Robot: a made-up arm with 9 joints. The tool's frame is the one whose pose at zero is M.
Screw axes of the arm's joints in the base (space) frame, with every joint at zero. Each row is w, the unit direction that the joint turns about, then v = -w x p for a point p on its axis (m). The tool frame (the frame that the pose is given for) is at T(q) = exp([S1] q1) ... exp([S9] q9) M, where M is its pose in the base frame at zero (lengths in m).
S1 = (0, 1, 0, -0.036, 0, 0)
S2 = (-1, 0, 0, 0, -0.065, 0.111)
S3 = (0, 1, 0, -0.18, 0, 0.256)
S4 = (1, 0, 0, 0, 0.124, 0.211)
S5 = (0, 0, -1, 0.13, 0.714, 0)
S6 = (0, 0, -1, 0.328, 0.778, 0)
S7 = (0, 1, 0, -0.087, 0, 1.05)
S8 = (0, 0, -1, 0.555, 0.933, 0)
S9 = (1, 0, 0, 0, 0.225, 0.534)
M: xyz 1.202 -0.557 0.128 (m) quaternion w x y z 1 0 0 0
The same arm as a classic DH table. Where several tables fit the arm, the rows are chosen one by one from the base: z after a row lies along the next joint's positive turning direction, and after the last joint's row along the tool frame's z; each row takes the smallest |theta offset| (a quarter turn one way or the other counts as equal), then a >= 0, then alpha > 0; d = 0 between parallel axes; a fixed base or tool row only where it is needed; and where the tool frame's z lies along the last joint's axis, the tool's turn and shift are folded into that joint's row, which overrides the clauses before.
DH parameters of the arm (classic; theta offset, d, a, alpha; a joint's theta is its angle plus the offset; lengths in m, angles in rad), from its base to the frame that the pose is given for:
base (fixed): 0 0.036 0 -1.5708
joint 1: -1.5708 0.111 0.029 1.5708
joint 2: 0 -0.256 0.115 -1.5708
joint 3: 0 -0.322 -0.056 -1.5708
joint 4: -1.5708 0.458 0.081 1.5708
joint 5: -0.3126 0 -0.2081 0
joint 6: -1.2582 0.037 -0.272 -1.5708
joint 7: 0 -0.227 0.117 1.5708
joint 8: 1.5708 -0.138 0.021 -1.5708
joint 9: 0 0.269 -0.023 -1.5708
tool (fixed): -1.5708 -0.097 0 0

